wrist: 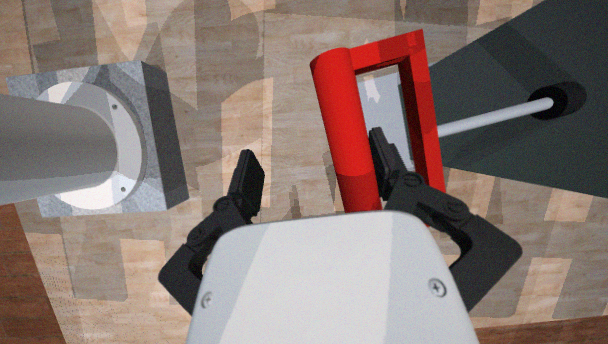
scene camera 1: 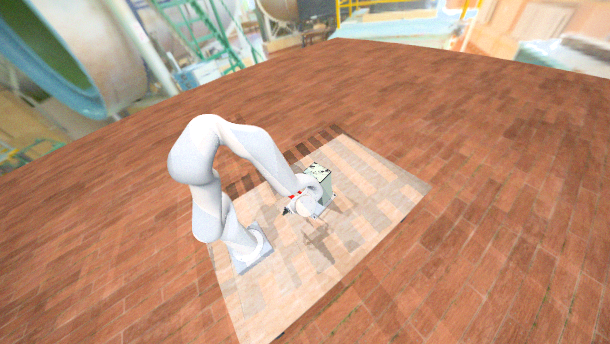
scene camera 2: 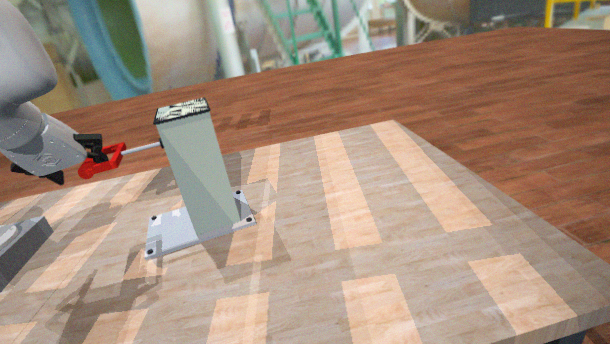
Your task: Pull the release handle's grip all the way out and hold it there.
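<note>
The red release handle (scene camera 1: 295,195) (scene camera 2: 118,156) (wrist: 425,125) is a rectangular frame with a round grip bar (scene camera 2: 86,171) (wrist: 336,115) on the side away from the post. A thin pale rod (scene camera 2: 141,148) (wrist: 495,117) joins it to the pale green post (scene camera 1: 326,189) (scene camera 2: 200,170); a clear length of rod shows outside the black collar (wrist: 548,101). My gripper (scene camera 2: 80,167) (wrist: 310,152) is open. In the wrist view its right finger is inside the handle's frame, right beside the grip bar or touching it. Its left finger stands apart, on the robot base side. The handle's near end is hidden behind the gripper body.
The post stands on a light base plate (scene camera 2: 172,232) with dark bolts, on the wood-patterned table (scene camera 1: 380,175) (scene camera 2: 415,250). The arm's own grey base block (scene camera 1: 267,248) (scene camera 2: 25,247) (wrist: 167,145) is on the side the grip faces. The table's edges border a brick-patterned floor (scene camera 1: 475,150).
</note>
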